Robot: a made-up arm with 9 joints. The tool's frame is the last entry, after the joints.
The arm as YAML. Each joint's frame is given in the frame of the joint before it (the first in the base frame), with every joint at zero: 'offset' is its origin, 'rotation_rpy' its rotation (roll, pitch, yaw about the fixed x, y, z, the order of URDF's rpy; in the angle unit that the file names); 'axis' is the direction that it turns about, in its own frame. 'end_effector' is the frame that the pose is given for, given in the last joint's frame.
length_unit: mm
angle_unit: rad
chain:
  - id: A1
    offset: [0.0, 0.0, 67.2]
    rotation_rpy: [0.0, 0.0, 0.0]
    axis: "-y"
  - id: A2
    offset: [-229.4, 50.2, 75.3]
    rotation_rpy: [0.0, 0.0, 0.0]
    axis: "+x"
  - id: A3
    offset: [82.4, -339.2, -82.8]
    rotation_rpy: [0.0, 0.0, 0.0]
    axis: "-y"
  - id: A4
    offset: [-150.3, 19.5, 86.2]
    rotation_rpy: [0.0, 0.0, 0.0]
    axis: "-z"
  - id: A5
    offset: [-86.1, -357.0, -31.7]
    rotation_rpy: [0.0, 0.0, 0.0]
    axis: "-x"
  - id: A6
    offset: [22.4, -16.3, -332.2]
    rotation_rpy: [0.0, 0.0, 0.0]
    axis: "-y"
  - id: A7
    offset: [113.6, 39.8, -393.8]
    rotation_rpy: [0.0, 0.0, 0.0]
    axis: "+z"
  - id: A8
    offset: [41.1, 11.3, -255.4]
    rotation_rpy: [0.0, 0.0, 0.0]
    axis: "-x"
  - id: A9
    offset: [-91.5, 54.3, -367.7]
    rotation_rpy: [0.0, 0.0, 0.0]
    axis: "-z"
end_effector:
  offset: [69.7, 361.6, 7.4]
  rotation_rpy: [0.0, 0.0, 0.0]
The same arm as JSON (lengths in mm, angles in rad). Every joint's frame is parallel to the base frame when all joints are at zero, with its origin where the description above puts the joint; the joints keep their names.
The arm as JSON. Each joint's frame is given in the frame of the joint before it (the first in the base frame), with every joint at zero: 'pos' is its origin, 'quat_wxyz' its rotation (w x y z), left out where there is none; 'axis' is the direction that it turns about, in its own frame. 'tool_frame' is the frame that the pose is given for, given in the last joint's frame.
{"length_unit": "mm", "angle_unit": "rad", "joints": [{"joint": "A1", "pos": [0.0, 0.0, 67.2], "axis": [0.0, -1.0, 0.0]}, {"joint": "A2", "pos": [-229.4, 50.2, 75.3], "axis": [1.0, 0.0, 0.0]}, {"joint": "A3", "pos": [82.4, -339.2, -82.8], "axis": [0.0, -1.0, 0.0]}, {"joint": "A4", "pos": [-150.3, 19.5, 86.2], "axis": [0.0, 0.0, -1.0]}, {"joint": "A5", "pos": [-86.1, -357.0, -31.7], "axis": [-1.0, 0.0, 0.0]}, {"joint": "A6", "pos": [22.4, -16.3, -332.2], "axis": [0.0, -1.0, 0.0]}, {"joint": "A7", "pos": [113.6, 39.8, -393.8], "axis": [0.0, 0.0, 1.0]}, {"joint": "A8", "pos": [41.1, 11.3, -255.4], "axis": [-1.0, 0.0, 0.0]}, {"joint": "A9", "pos": [-91.5, 54.3, -367.7], "axis": [0.0, 0.0, -1.0]}], "tool_frame": {"pos": [69.7, 361.6, 7.4]}}
